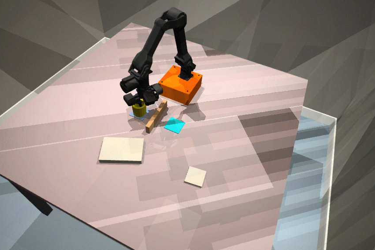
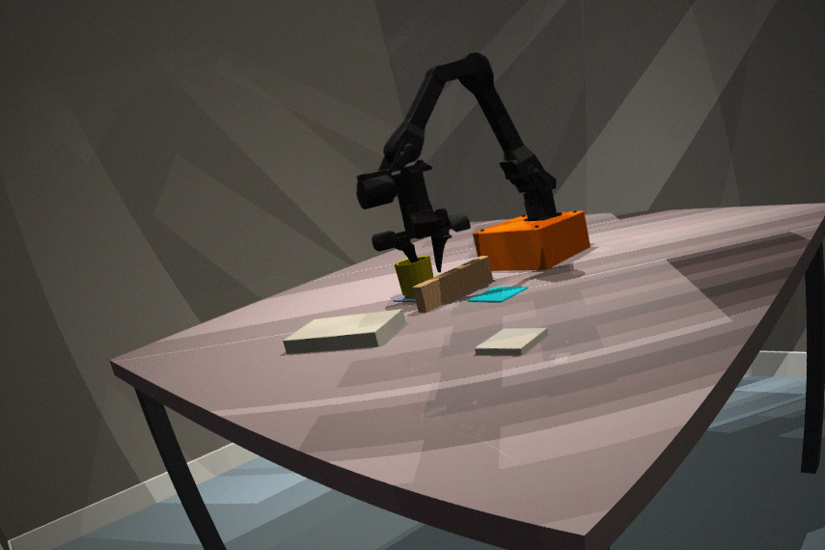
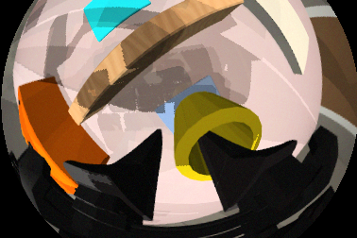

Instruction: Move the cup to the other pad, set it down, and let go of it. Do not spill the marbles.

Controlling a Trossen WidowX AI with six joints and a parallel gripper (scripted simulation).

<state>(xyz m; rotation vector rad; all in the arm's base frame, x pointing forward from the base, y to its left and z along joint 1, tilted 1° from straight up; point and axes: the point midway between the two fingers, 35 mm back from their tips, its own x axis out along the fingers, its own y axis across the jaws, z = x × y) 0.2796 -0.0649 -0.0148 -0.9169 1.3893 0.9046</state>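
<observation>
My gripper tip is now 2 cm short of the blue pad, 1 cm to the left of it and 4 cm above it. From my gripper tip the other things lie so: cyan pad 1 cm behind, 18 cm to the left, 4 cm below; wooden bar 1 cm ahead, 8 cm to the left, 2 cm below; yellow cup 2 cm ahead, 1 cm to the right.
</observation>
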